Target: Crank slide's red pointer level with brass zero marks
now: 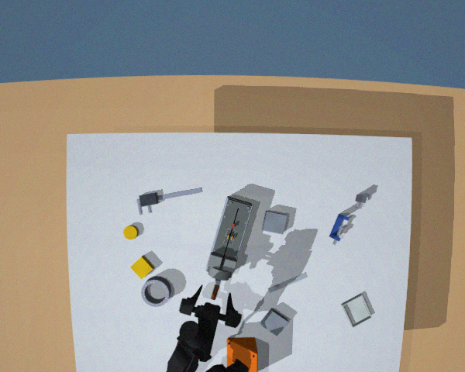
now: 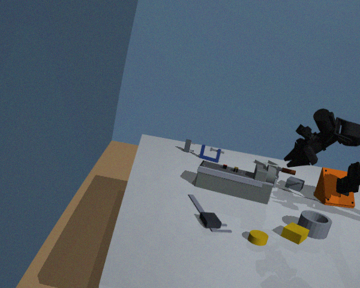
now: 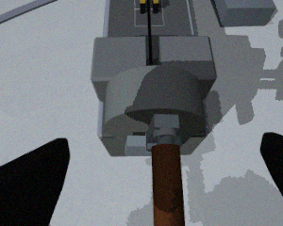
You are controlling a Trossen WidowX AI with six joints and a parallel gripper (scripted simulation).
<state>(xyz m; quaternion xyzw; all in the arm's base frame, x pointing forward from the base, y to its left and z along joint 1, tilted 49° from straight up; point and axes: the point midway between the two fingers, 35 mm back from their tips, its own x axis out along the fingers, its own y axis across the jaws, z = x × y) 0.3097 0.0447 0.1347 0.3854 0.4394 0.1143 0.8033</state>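
My gripper tip is 2 cm past the brown crank handle and 3 cm above it. The rest, counted from my gripper tip: flat grey bar 26 cm to the right, 15 cm below; then red pointer 20 cm ahead, 3 cm to the right, 6 cm below; then yellow block 27 cm to the left, 13 cm below.
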